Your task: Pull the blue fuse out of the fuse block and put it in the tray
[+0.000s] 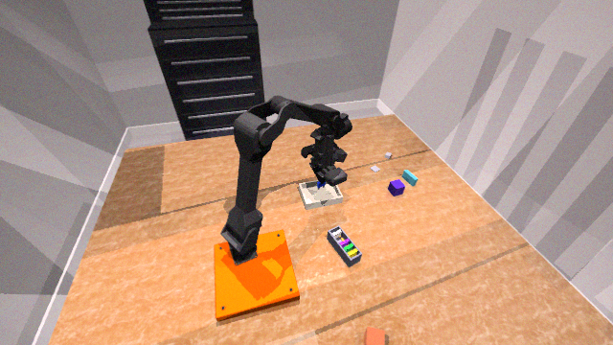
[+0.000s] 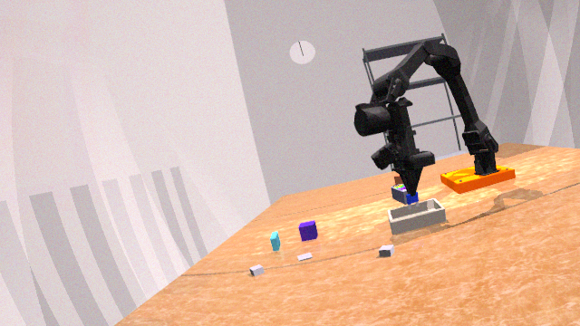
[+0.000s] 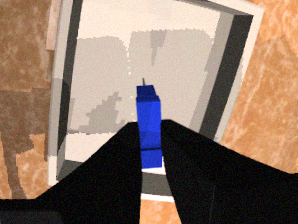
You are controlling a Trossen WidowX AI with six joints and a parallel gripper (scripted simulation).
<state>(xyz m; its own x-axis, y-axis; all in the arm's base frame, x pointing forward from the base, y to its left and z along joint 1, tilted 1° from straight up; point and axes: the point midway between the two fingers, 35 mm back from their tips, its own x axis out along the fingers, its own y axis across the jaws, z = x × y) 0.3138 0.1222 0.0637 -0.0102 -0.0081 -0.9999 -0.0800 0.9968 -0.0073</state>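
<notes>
The blue fuse is 1 cm below my gripper tip. The rest, counted from my gripper tip: purple cube 26 cm ahead, 10 cm to the right, 5 cm below; then pale tray 6 cm below.
</notes>
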